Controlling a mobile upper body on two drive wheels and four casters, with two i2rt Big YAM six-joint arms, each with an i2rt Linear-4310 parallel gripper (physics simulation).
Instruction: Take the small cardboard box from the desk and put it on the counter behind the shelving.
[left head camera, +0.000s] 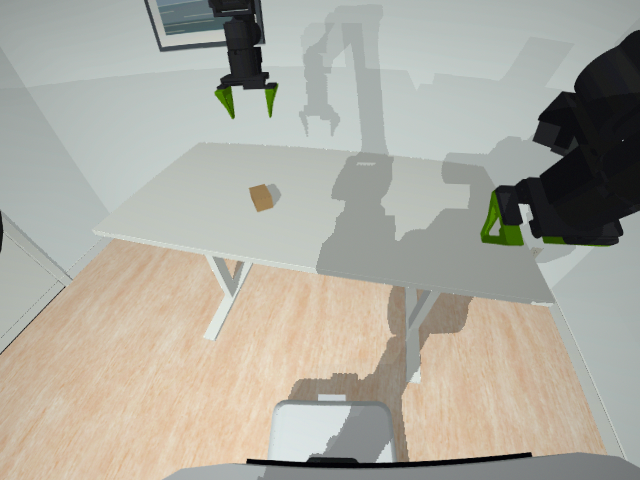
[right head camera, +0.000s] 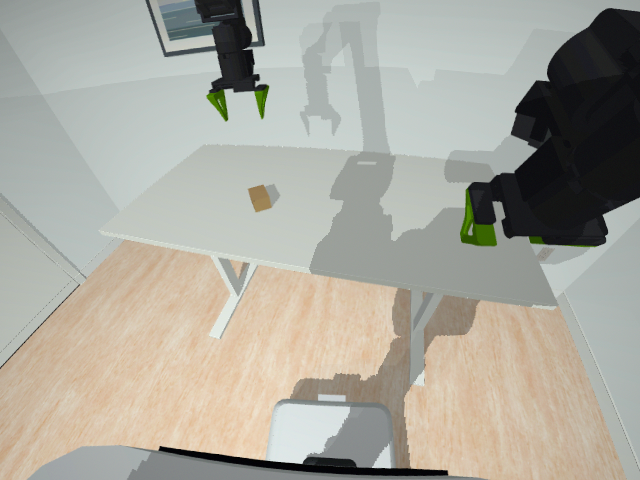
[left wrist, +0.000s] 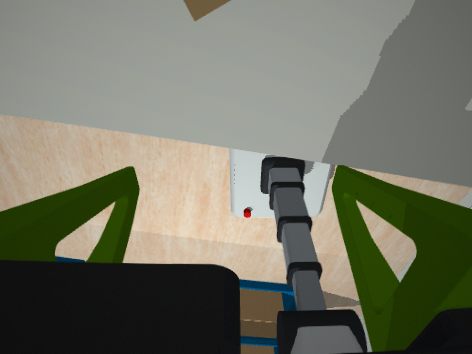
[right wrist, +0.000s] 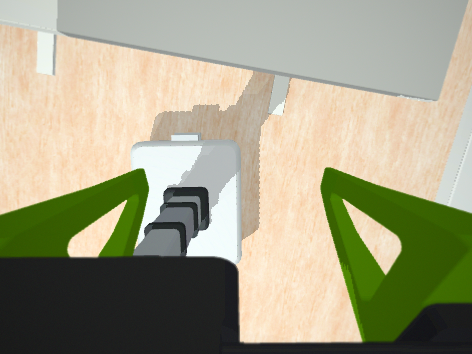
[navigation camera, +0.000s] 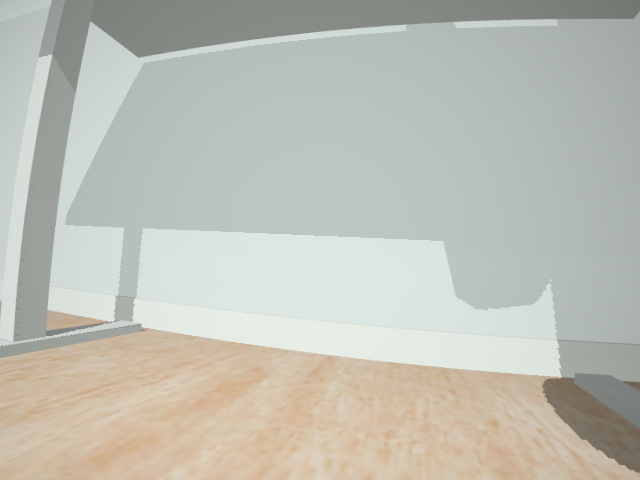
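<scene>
The small cardboard box stands on the light grey desk, left of its middle. A corner of the box shows at the top edge of the left wrist view. My left gripper is open and empty, raised above the desk and pointing down; it appears above the box in the head views. My right gripper is open and empty at the right, near the desk's right end. The counter does not show.
A blue-framed structure with brown surfaces, perhaps the shelving, shows low in the left wrist view. A wall with a framed picture stands behind the desk. Desk legs reach the floor. My white base stands before the desk.
</scene>
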